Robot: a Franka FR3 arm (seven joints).
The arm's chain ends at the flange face. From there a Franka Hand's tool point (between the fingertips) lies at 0.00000 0.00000 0.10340 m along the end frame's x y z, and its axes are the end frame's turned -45 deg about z.
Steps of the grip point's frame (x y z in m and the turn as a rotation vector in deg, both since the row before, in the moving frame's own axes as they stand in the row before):
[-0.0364, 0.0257, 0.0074, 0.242, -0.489, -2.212]
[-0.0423, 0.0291, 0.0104, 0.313, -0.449, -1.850]
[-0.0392, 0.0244, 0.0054, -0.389, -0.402, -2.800]
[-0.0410, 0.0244, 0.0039, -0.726, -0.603, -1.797]
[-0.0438, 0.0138, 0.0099, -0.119, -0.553, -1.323]
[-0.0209, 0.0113, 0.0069, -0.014, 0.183, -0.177]
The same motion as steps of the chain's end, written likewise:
[-0.0066, 0.0436, 0.0074, -0.175, -0.517, -2.212]
[-0.0084, 0.0503, 0.0104, -0.096, -0.539, -1.850]
[-0.0105, 0.0440, 0.0054, -0.559, -0.009, -2.800]
[-0.0119, 0.0446, 0.0039, -0.940, 0.087, -1.797]
[-0.0207, 0.0399, 0.0099, -0.475, -0.307, -1.323]
[-0.0070, 0.0230, 0.0069, 0.120, 0.139, -0.177]

